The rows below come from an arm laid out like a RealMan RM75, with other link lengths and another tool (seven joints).
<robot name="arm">
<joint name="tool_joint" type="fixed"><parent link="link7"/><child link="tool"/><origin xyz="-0.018 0.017 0.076" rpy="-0.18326 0 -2.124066"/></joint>
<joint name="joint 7" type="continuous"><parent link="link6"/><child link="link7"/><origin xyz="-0.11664 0 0" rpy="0 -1.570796 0"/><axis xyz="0 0 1"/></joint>
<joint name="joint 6" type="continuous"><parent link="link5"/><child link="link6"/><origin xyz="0 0 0" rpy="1.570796 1.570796 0"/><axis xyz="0 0 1"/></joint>
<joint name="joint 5" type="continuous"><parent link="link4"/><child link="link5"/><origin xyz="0 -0.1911 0" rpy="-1.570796 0 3.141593"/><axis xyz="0 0 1"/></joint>
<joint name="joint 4" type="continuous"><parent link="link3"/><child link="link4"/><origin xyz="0 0 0" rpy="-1.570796 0 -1.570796"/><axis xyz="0 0 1"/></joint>
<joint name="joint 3" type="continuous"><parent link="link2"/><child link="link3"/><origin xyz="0 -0.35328 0" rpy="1.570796 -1.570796 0"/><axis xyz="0 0 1"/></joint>
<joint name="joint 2" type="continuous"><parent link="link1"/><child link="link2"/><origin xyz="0 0 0" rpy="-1.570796 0 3.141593"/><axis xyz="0 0 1"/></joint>
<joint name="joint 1" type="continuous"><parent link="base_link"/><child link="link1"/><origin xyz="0 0 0.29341" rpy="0 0 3.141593"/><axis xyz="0 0 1"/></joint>
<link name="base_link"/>
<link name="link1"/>
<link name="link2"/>
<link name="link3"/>
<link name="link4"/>
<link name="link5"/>
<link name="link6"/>
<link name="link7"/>
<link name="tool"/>
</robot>
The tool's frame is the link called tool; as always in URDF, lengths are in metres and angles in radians. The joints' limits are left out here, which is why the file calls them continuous.
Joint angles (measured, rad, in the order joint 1, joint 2, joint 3, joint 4, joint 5, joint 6, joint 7), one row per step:
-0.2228 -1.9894 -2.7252 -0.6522 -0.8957 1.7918 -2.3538
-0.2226 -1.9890 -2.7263 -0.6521 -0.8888 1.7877 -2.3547
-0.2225 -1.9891 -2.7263 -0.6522 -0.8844 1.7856 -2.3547
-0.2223 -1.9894 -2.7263 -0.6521 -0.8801 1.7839 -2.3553
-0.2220 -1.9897 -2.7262 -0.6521 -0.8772 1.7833 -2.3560
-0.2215 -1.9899 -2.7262 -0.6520 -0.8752 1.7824 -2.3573
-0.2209 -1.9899 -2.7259 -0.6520 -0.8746 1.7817 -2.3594
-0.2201 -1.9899 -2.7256 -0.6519 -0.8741 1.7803 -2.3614
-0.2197 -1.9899 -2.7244 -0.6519 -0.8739 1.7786 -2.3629
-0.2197 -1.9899 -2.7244 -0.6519 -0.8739 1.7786 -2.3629
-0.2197 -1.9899 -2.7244 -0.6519 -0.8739 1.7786 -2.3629
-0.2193 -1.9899 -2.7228 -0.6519 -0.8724 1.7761 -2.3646
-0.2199 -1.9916 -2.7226 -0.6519 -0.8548 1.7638 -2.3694
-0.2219 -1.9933 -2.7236 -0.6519 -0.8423 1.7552 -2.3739
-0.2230 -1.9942 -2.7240 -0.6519 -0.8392 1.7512 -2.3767
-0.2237 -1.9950 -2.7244 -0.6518 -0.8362 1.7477 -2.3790
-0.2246 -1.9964 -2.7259 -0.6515 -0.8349 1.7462 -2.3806
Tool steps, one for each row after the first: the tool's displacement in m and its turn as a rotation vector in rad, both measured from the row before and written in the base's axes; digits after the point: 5 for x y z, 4 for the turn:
-0.00146 -0.00061 -0.00019 -0.0033 0.0058 0.0047
-0.00075 -0.00049 -0.00033 -0.0028 0.0035 0.0019
-0.00061 -0.00060 -0.00045 -0.0032 0.0026 0.0024
-0.00033 -0.00055 -0.00035 -0.0026 0.0012 0.0017
-0.00035 -0.00048 -0.00024 -0.0017 0.0008 0.0025
-0.00024 -0.00034 -0.00007 -0.0010 0.0000 0.0028
-0.00039 -0.00035 -0.00008 -0.0006 0.0005 0.0032
-0.00031 -0.00015 -0.00013 -0.0008 0.0010 0.0021
0.00000 0.00000 0.00000 0.0000 0.0000 0.0000
0.00000 0.00000 0.00000 0.0000 0.0000 0.0000
-0.00055 -0.00030 -0.00026 -0.0020 0.0022 0.0027
-0.00291 -0.00137 -0.00194 -0.0112 0.0137 0.0124
-0.00159 -0.00026 -0.00147 -0.0073 0.0086 0.0085
-0.00040 0.00035 -0.00057 -0.0012 0.0024 0.0039
-0.00043 0.00014 -0.00054 -0.0013 0.0022 0.0036
0.00024 0.00033 -0.00066 0.0002 -0.0008 0.0021

